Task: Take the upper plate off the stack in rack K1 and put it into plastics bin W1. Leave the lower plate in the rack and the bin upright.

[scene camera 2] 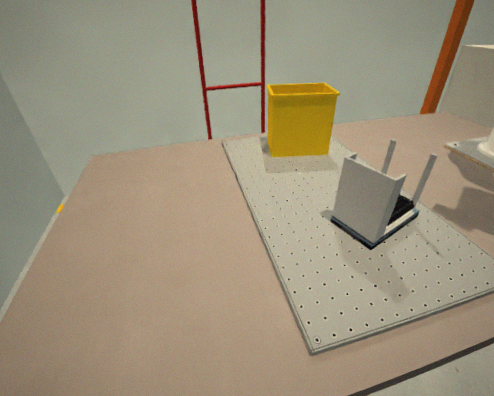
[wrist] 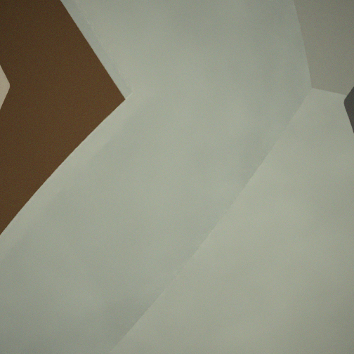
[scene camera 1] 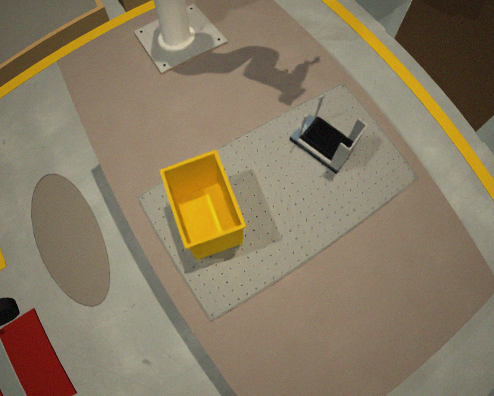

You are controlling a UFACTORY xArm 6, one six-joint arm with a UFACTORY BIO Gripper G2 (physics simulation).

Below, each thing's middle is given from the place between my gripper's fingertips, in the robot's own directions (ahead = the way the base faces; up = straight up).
I see my gripper 34 cm short of the black plate [scene camera 1: 320, 135], 26 cm to the left of it and 79 cm above it. The rest, counted from my hand: yellow bin W1 [scene camera 1: 209, 220] (40 cm ahead, 63 cm to the right, 74 cm below).
